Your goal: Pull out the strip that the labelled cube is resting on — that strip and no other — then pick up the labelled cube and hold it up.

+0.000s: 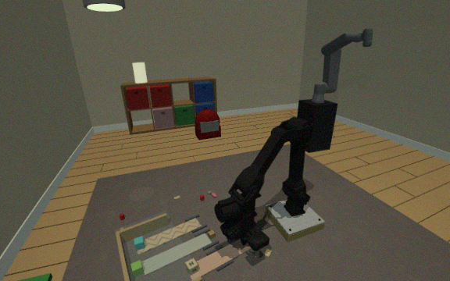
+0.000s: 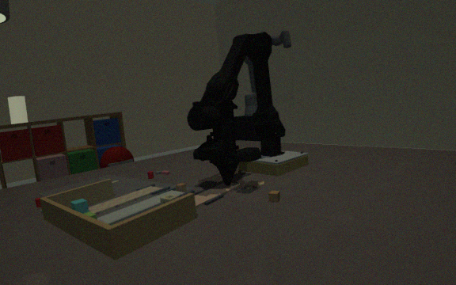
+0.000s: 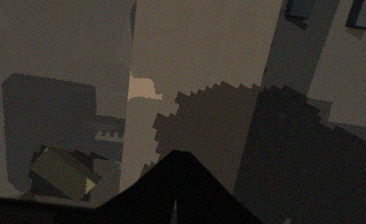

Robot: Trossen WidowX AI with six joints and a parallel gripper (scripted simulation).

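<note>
My gripper tip is 9 cm short of the tan strip and 2 cm to the right of it. From my gripper tip the other things lie so: labelled cube 19 cm ahead, 5 cm to the left, 2 cm above.
</note>
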